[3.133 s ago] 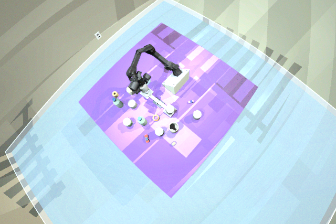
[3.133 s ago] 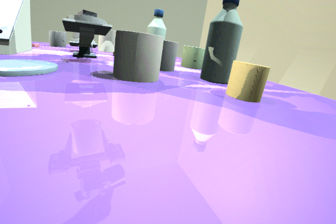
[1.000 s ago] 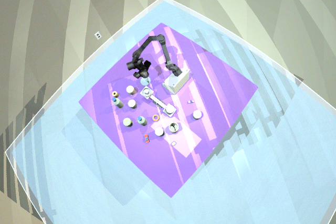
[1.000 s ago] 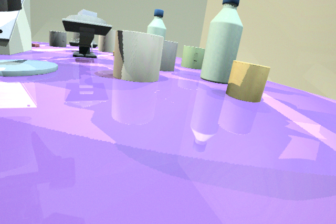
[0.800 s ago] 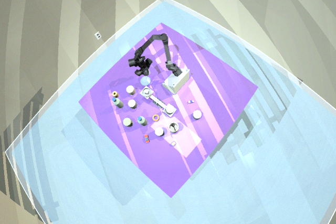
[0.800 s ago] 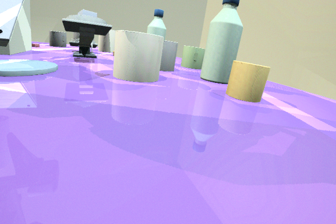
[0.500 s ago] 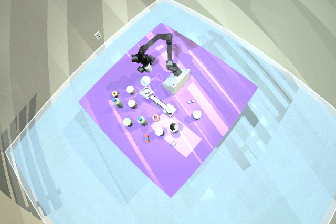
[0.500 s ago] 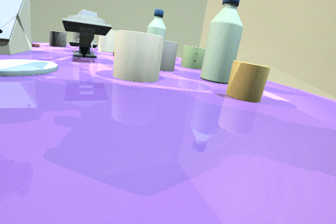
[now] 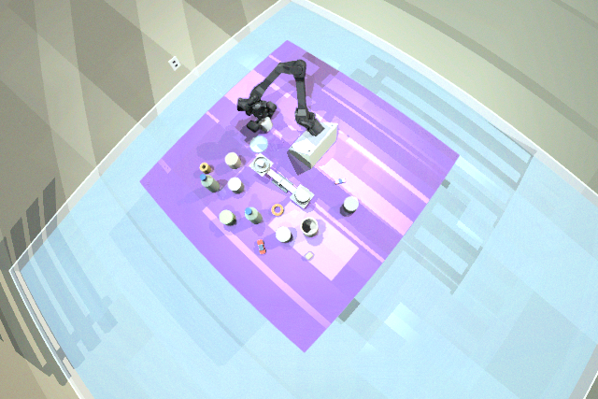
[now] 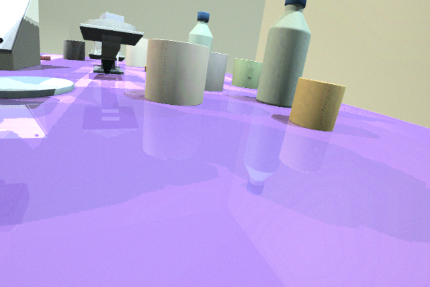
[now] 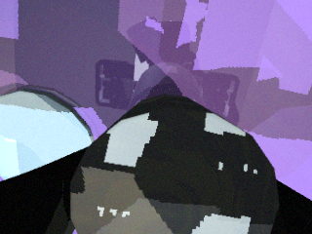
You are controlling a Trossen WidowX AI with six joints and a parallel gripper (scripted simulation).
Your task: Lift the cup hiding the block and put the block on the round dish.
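My gripper tip is 19 cm to the right of the pale block, 17 cm short of it and 4 cm below it. The rest, counted from my gripper tip: small balance: 31 cm to the left, 15 cm ahead, 2 cm below; tan cylinder: 40 cm ahead, 3 cm to the right, 2 cm below; pale blue round dish: 9 cm ahead, 5 cm to the left, 4 cm below.
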